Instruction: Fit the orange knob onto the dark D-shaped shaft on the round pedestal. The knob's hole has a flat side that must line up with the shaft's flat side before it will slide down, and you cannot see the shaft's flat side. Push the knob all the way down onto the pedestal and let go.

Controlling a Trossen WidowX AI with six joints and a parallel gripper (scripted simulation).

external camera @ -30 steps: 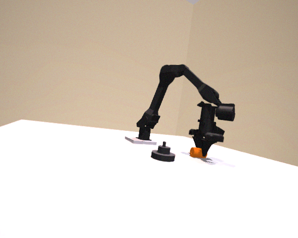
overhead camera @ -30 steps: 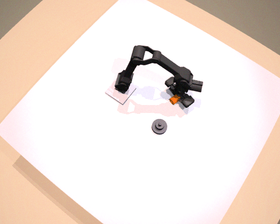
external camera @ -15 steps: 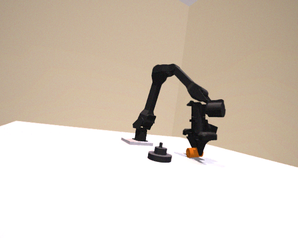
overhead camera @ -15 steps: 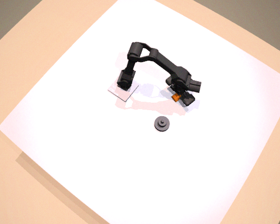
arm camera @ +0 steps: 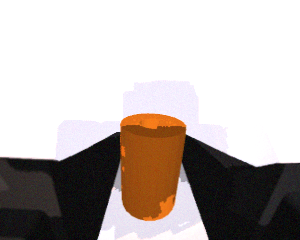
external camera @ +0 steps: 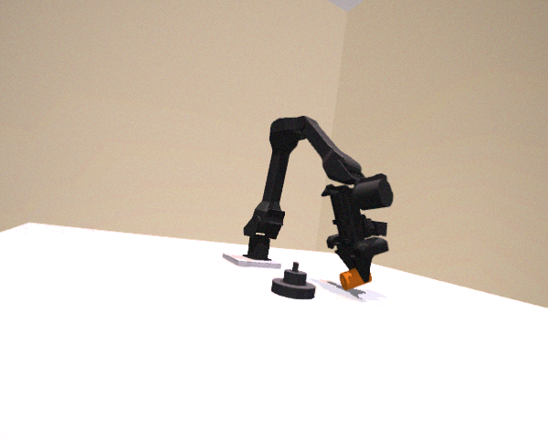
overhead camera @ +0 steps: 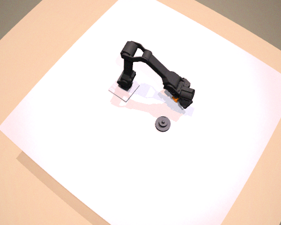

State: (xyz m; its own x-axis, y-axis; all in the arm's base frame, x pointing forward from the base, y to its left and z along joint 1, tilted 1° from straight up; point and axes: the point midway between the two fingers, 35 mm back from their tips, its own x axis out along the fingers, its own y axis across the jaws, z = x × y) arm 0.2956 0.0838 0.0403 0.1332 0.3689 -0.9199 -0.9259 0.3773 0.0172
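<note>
My gripper tip is 19 cm to the left of the pedestal. From my gripper tip the other things lie so: orange knob (2 cm to the right, 1 cm behind).
</note>
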